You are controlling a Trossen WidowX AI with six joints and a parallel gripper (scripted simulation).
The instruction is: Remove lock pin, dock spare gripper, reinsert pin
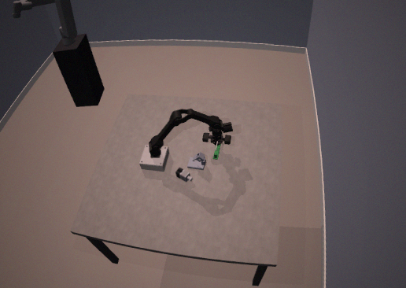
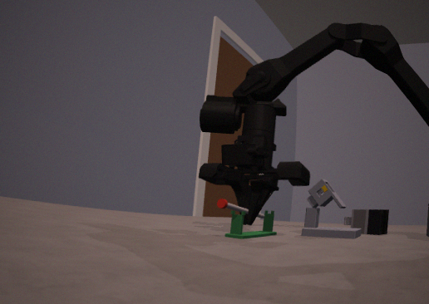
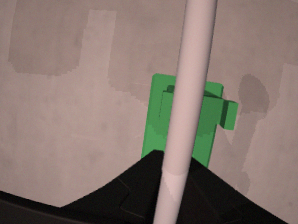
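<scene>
My gripper tip is 40 mm to the left of the green cradle. Also, from my gripper tip: grey mount (120 mm behind, 150 mm to the right, 30 mm above); spare gripper (210 mm behind, 260 mm to the right, 10 mm above).
</scene>
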